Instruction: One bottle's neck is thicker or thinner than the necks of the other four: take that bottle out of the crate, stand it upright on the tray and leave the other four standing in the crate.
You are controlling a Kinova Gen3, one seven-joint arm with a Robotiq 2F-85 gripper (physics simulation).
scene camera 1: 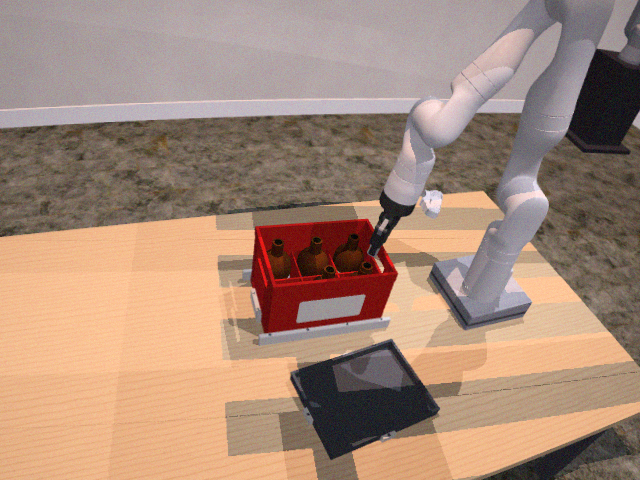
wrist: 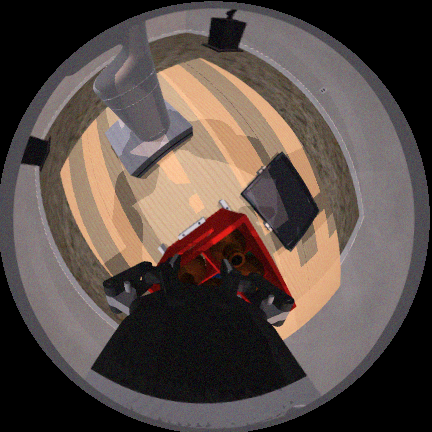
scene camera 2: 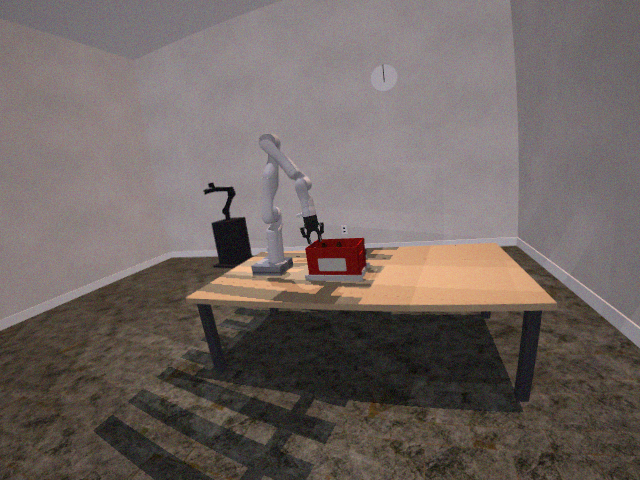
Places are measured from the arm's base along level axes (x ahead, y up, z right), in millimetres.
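Pixels of known places: gripper, fingertip midpoint: (scene camera 1: pixel 376 247) (wrist: pixel 200 263) (scene camera 2: pixel 315 243); arm's base, link origin: (scene camera 1: pixel 479 289) (wrist: pixel 152 125) (scene camera 2: pixel 277 260).
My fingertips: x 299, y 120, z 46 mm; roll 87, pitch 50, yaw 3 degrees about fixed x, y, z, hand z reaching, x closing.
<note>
Ahead of a thing's pixels: the offset from my fingertips to its middle. "*": to the spot under its first point.
The red crate {dx +119, dy -87, dz +2 mm} (scene camera 1: pixel 279 310) (scene camera 2: pixel 336 253) (wrist: pixel 257 240) stands on the table with five brown bottles upright in it. In scene camera 1 the back row has a left bottle {dx +214, dy -89, dz +45 mm} (scene camera 1: pixel 279 263), a middle bottle {dx +125, dy -89, dz +46 mm} (scene camera 1: pixel 313 259) and a right bottle {dx +34, dy -89, dz +53 mm} (scene camera 1: pixel 348 256) (wrist: pixel 190 276), whose neck looks slightly thinner. The front row shows a middle bottle {dx +118, dy -89, dz -47 mm} (scene camera 1: pixel 329 272) and a right bottle {dx +32, dy -89, dz -42 mm} (scene camera 1: pixel 366 268) (wrist: pixel 230 250); the crate wall hides their bodies there. My gripper (scene camera 1: pixel 372 253) (scene camera 2: pixel 315 241) (wrist: pixel 200 263) is partly open and empty, tilted, at the crate's right end beside the back right bottle. The dark tray {* dx +147, dy -169, dz -272 mm} (scene camera 1: pixel 330 403) (wrist: pixel 295 200) holds no bottle.
Pale guide strips (scene camera 1: pixel 324 331) (wrist: pixel 192 228) lie along the crate's base. The robot's base (scene camera 1: pixel 501 310) (wrist: pixel 175 125) stands right of the crate in scene camera 1. A black pedestal (scene camera 2: pixel 231 240) with another arm stands beyond the table.
</note>
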